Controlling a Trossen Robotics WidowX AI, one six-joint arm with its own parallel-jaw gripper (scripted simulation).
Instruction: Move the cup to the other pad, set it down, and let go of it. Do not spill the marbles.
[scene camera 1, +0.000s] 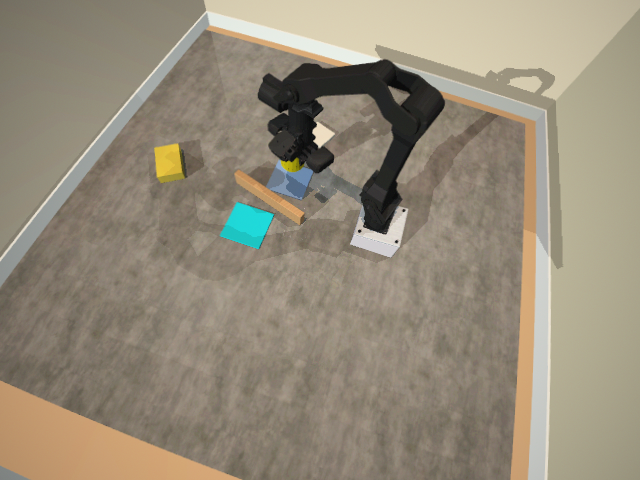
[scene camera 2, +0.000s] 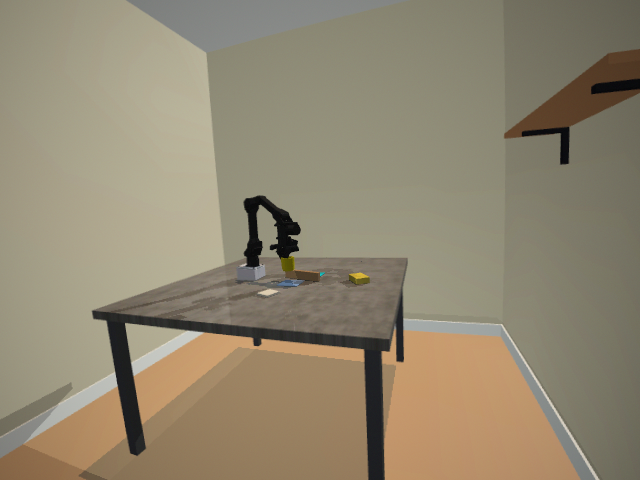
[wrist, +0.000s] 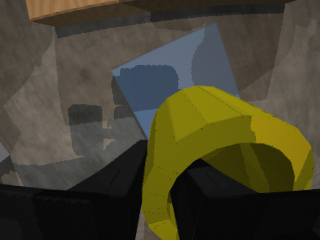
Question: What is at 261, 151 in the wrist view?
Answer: A yellow cup.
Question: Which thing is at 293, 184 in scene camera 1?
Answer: A pale blue pad.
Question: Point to the gripper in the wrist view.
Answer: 157, 148
